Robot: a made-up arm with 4 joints.
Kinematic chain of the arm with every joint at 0, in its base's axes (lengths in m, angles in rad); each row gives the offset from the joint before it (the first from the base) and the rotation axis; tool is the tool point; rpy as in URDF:
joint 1: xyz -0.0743 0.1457 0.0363 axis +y
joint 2: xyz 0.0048 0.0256 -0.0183 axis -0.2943 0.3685 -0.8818
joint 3: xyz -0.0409 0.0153 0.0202 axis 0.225 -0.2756 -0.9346
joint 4: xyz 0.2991 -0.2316 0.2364 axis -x
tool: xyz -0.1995 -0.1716 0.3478 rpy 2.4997 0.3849 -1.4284
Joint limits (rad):
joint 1: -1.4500..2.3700
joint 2: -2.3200..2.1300
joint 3: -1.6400..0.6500
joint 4: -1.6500..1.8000
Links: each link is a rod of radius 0.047 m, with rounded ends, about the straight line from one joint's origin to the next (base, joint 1, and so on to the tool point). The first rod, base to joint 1, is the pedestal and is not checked.
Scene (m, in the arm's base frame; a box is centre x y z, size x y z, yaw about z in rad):
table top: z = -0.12
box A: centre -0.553 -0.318 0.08 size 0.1 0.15 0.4 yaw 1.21
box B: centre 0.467 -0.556 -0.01 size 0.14 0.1 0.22 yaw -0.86
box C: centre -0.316 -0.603 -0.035 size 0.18 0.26 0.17 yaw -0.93
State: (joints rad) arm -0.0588 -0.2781 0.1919 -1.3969
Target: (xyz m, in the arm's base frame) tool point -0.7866 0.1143 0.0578
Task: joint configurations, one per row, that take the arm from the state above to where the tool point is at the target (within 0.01 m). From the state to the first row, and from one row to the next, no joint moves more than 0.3 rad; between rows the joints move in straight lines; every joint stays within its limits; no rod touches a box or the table.
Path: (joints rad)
1: -0.1522 -0.0004 0.1321 -1.2937
2: -0.2457 0.2773 0.0722 -1.1905
3: -0.3391 0.5550 0.0124 -1.0873
4: -0.4326 0.8327 -0.0474 -0.9841
5: -0.5260 1.1104 -0.1072 -0.8809
6: -0.6275 1.0452 0.1452 -0.8063
7: -0.7290 0.9799 0.3976 -0.7317
8: -0.8305 0.9147 0.6500 -0.6571

